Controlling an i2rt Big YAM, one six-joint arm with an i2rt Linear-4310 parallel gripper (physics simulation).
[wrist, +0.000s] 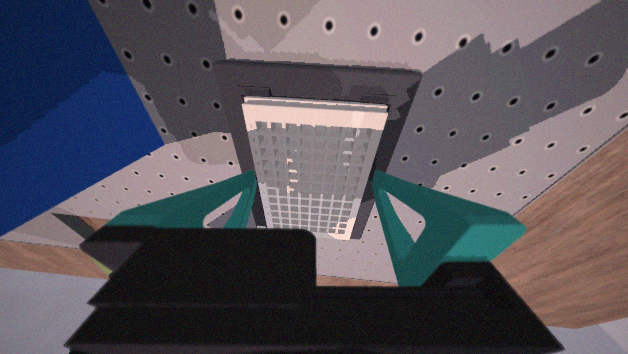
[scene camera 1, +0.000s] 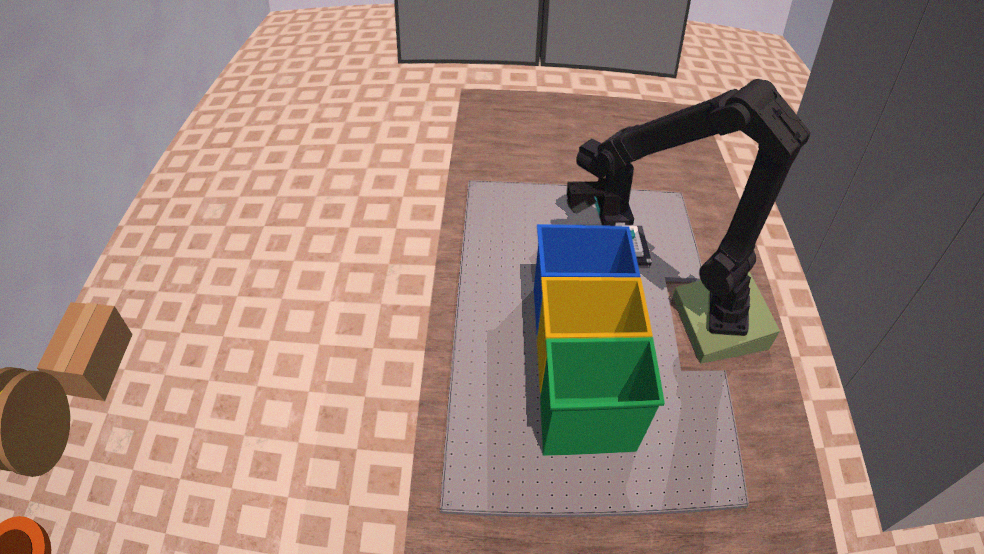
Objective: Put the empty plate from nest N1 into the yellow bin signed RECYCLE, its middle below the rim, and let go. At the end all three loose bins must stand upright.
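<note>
A white gridded plate lies in a dark nest beside the blue bin; no nest label is readable. My gripper is open, its teal fingers on either side of the plate in the wrist view, with no grip on it. In the scene view the fingers are mostly hidden behind the gripper's black body. The yellow bin stands upright between the blue bin and the green bin, both upright too. No sign shows on the yellow bin from this side.
The three bins stand in a close row on the perforated grey board. The arm's base stands on a light green block at the right. The blue bin's wall is close beside the nest. A brown wooden surface surrounds the board.
</note>
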